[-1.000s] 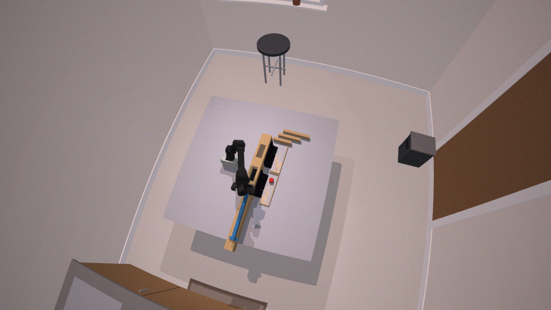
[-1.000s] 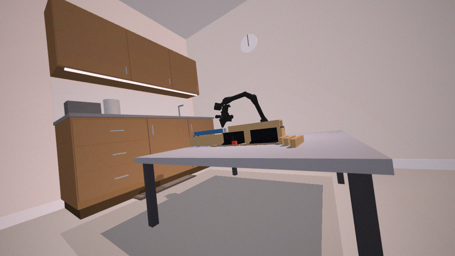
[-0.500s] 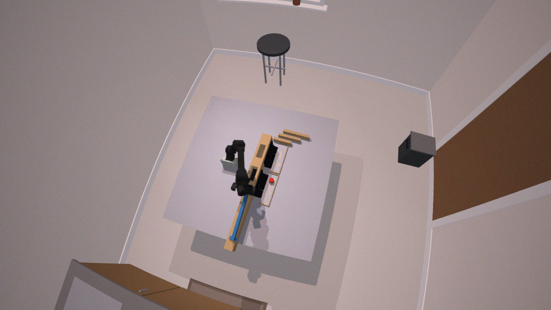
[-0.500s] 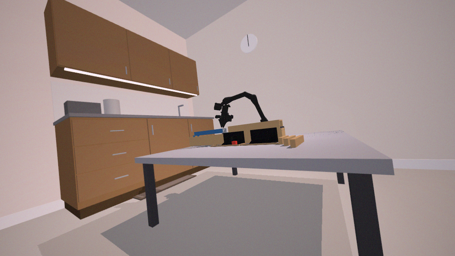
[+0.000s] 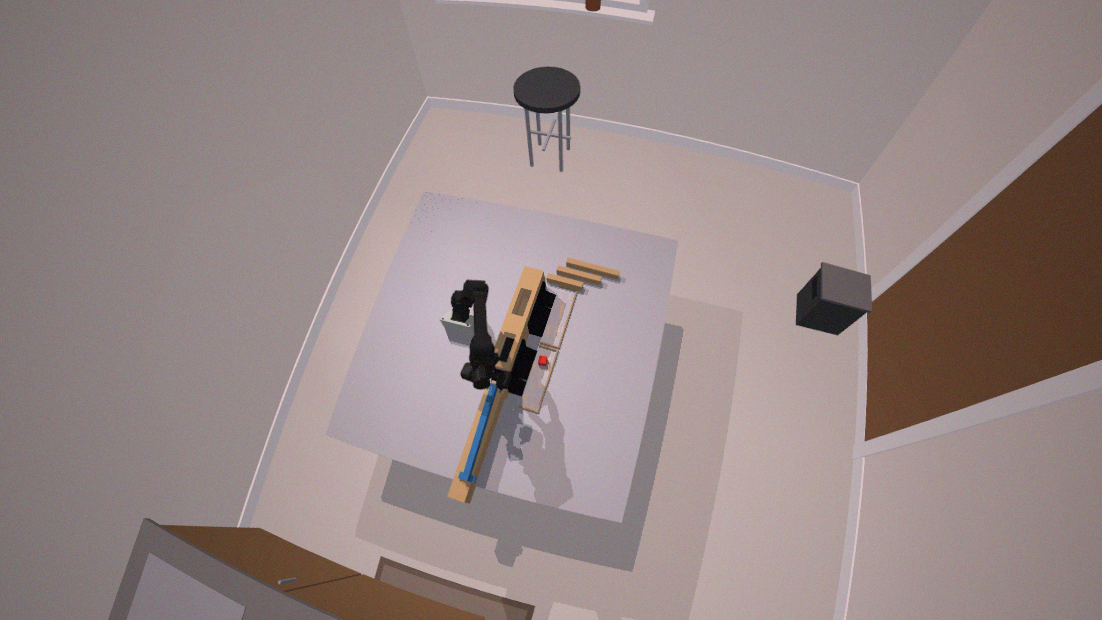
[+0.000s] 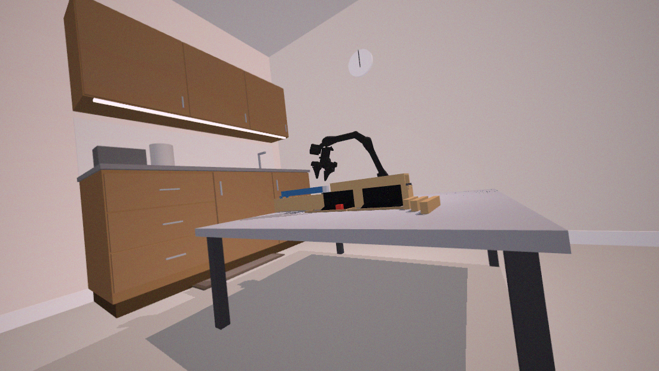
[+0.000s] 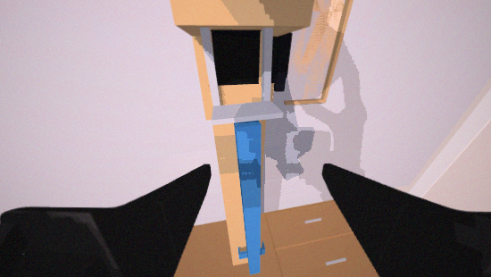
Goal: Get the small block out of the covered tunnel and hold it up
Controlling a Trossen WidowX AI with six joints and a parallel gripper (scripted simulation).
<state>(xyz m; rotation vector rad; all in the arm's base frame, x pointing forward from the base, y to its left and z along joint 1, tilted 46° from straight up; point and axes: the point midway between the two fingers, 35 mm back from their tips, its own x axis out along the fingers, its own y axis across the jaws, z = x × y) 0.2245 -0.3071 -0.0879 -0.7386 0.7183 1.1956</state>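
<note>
Right now the red block is 19 cm to the left of my gripper tip, 17 cm below it and 14 cm ahead of it. From my gripper tip the other things lie so: covered tunnel: 12 cm below, 7 cm to the left, 2 cm ahead.
</note>
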